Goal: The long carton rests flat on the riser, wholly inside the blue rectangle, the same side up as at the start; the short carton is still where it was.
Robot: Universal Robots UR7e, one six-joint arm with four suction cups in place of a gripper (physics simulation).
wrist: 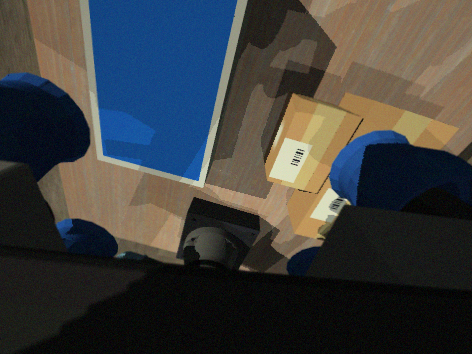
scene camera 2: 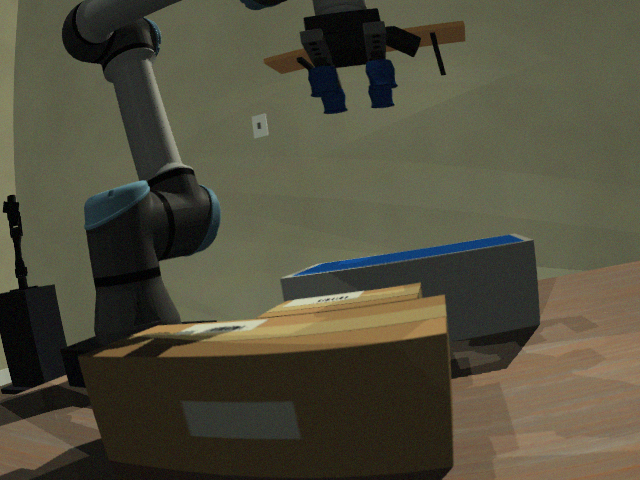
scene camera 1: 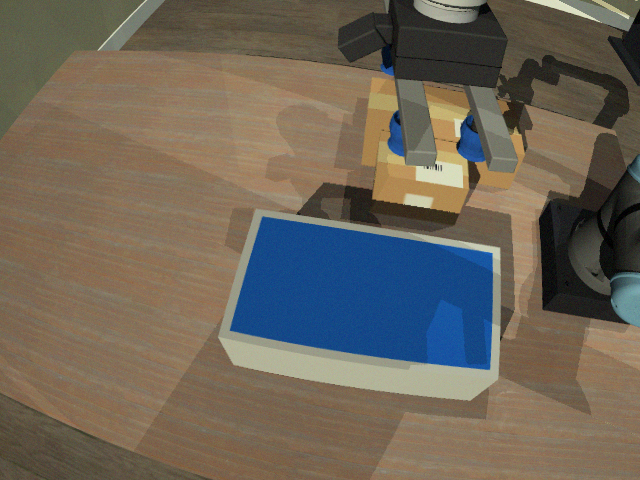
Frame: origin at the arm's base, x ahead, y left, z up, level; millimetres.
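Seen in the pictures: hand, its tool point: (wrist: 209, 210) (scene camera 2: 357, 100) (scene camera 1: 431, 104); arm's base, origin of its link: (wrist: 211, 245) (scene camera 1: 602, 258).
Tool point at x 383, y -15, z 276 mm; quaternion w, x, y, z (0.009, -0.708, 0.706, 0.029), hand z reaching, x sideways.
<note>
Offsets run from my tool point to a thing's top centre.
The long carton {263 mm right, 104 mm back, 235 mm down} (scene camera 1: 445, 109) (scene camera 2: 336, 377) (wrist: 385, 117) lies flat on the table, label up, partly hidden by the gripper in scene camera 1 and the wrist view. The short carton {138 mm right, 45 mm back, 235 mm down} (scene camera 1: 395, 188) (scene camera 2: 382, 296) (wrist: 312, 142) lies close beside it, on the side toward the riser, label up. The pale riser {118 mm left, 46 mm ahead, 219 mm down} (scene camera 1: 351, 369) (scene camera 2: 485, 289) (wrist: 222, 100) bears the blue rectangle {118 mm left, 46 mm ahead, 219 mm down} (scene camera 1: 351, 289) (scene camera 2: 413, 254) (wrist: 160, 75), with no carton on it. My gripper (scene camera 1: 434, 136) (scene camera 2: 354, 90) is open, its blue suction cups bare, high above the table; in scene camera 1 it overlaps both cartons.
The arm's dark base (scene camera 1: 558, 258) (wrist: 225, 212) stands on the table near the riser's end and the cartons. A wooden wall shelf (scene camera 2: 449, 32) shows behind the gripper in scene camera 2. A black pedestal (scene camera 2: 36, 330) stands at the far left there.
</note>
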